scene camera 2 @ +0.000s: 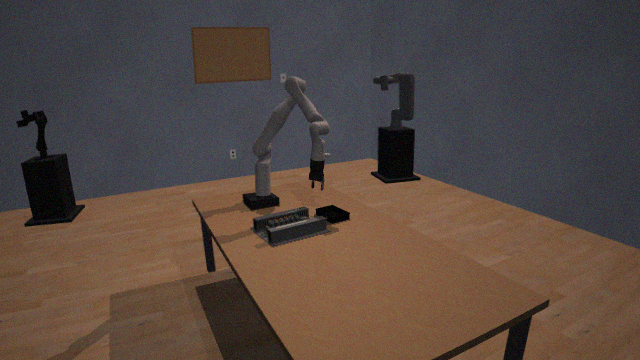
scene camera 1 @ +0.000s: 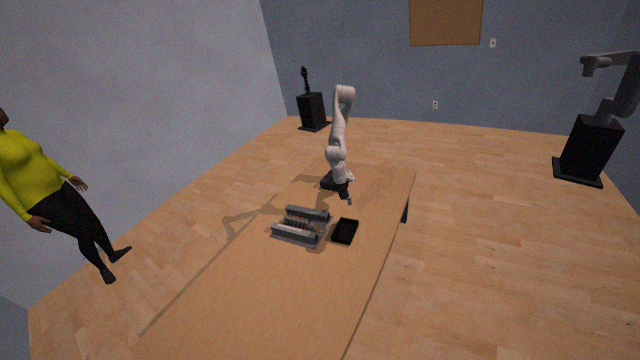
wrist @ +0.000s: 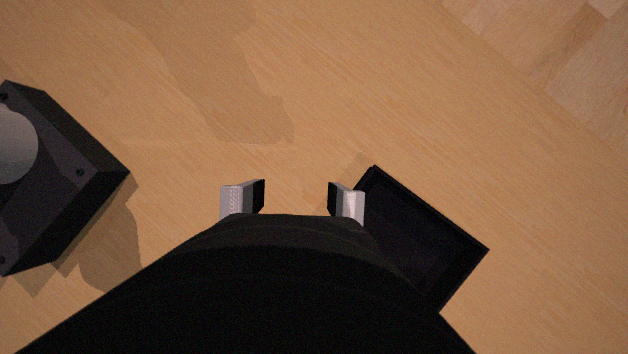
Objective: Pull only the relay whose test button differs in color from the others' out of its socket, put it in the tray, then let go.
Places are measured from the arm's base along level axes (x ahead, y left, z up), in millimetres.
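Where they show: gripper, between the fingertips: (scene camera 2: 317,189) (scene camera 1: 348,201) (wrist: 296,194); arm's base, origin of its link: (scene camera 2: 263,194) (wrist: 3,147).
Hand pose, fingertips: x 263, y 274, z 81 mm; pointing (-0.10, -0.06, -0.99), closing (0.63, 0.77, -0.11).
Observation:
Each offset is from my fingertips to the top centre of the thing. "*": to the spot under its first point. Level surfaces: height alone.
The relays {dy -218, dx +228, dz -58 mm} (scene camera 1: 299,221) (scene camera 2: 287,220) stand in a row between two grey slotted ducts on a panel; they are too small and dark to tell the test button colours apart. The relays do not show in the wrist view. The black tray {* dy +46, dx +114, dz -125 mm} (scene camera 1: 345,231) (scene camera 2: 333,214) (wrist: 420,235) lies beside the panel; no relay can be made out in the part of it that shows. My gripper (scene camera 1: 347,201) (scene camera 2: 318,186) (wrist: 296,194) is open and empty. It hangs above the table on the robot-base side of the tray, apart from the tray and the relays.
The grey front duct {dy -181, dx +307, dz -65 mm} (scene camera 1: 294,233) (scene camera 2: 297,229) and rear duct {dy -230, dx +142, dz -65 mm} (scene camera 1: 307,213) flank the relay row as raised walls. The arm's black base (scene camera 2: 261,200) (wrist: 65,200) stands on the table {dz -128 mm} (scene camera 1: 240,300) (scene camera 2: 400,280). A person (scene camera 1: 30,170) stands beyond the table's side.

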